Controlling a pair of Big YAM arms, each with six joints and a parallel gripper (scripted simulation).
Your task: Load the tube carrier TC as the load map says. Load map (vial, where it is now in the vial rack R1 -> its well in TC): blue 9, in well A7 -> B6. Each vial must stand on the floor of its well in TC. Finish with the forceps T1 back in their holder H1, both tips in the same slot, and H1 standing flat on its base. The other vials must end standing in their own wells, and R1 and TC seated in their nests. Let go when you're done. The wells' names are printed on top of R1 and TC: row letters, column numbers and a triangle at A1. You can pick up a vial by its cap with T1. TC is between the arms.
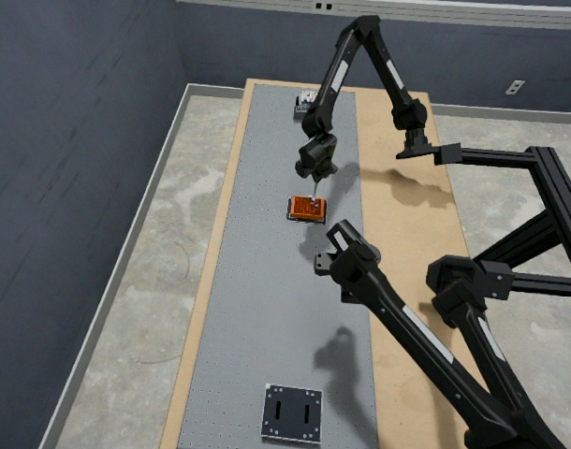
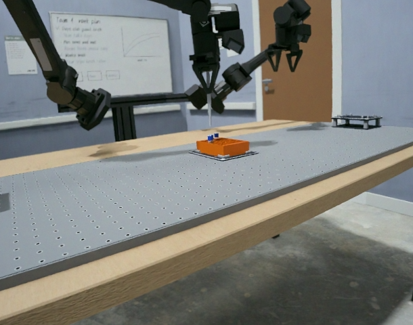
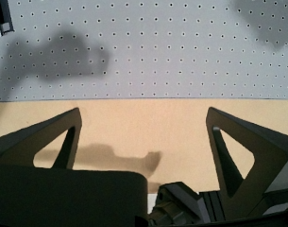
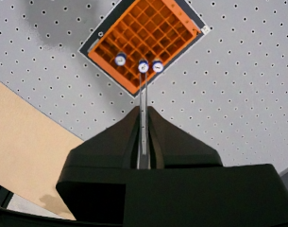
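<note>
Right now my right hand is 2 cm short of the orange tube carrier, 2 cm to the right of it and 15 cm above it. Round my right hand: grey holder H1 (1 cm ahead, 54 cm to the right, 16 cm below).
</note>
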